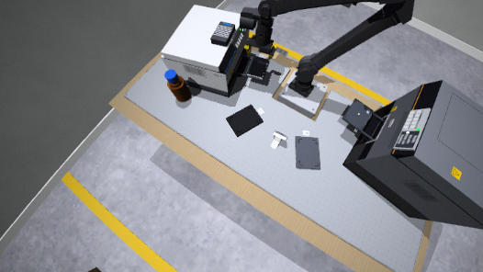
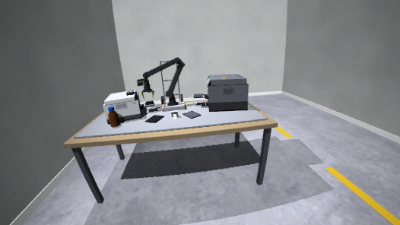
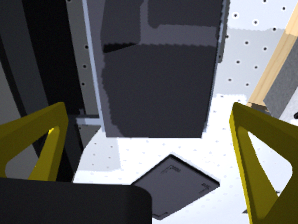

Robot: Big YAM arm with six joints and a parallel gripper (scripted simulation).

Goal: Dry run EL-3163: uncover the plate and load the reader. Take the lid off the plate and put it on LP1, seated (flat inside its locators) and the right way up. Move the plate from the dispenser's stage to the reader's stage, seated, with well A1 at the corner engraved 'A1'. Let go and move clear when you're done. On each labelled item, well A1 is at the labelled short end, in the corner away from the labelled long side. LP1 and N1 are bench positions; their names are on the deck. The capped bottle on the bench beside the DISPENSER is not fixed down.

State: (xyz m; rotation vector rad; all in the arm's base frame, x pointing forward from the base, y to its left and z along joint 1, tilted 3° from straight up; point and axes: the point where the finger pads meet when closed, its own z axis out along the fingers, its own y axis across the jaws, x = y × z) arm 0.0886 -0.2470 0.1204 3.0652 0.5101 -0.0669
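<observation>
The glossy lid is 6 cm below my hand. From my hand the other things lie so: white well plate (6 cm below); then black bench pad (26 cm ahead, 15 cm below, 12 cm to the left); then brown capped bottle (36 cm ahead, 25 cm to the right, 4 cm below).
</observation>
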